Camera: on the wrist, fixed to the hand. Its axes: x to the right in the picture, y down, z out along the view.
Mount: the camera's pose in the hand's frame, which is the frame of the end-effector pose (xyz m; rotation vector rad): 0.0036 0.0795 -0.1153 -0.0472 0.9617 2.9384
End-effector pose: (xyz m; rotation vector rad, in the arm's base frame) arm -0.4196 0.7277 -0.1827 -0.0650 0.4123 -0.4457
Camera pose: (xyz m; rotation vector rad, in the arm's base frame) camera -0.4307 0.8011 -0.3015 0.6987 0.9535 2.5417
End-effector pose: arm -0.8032 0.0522 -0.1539 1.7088 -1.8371 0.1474
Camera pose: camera -0.8361 0.1166 -0.0339 -1.8826 -1.5148 1.3711
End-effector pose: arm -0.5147 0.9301 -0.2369 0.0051 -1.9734 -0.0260
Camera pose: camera -0.4094 1.0077 -0.1868 -2.1343 0.3986 1.3690
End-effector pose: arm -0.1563 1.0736 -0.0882 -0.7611 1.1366 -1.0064
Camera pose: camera -0.2471 1.1006 -0.1914 1.6032 1.4610 1.3951
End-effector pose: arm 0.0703 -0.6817 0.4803 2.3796 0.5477 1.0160
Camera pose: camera -0.0004 -0.7111 0.5976 -0.2349 1.9072 -1.3099
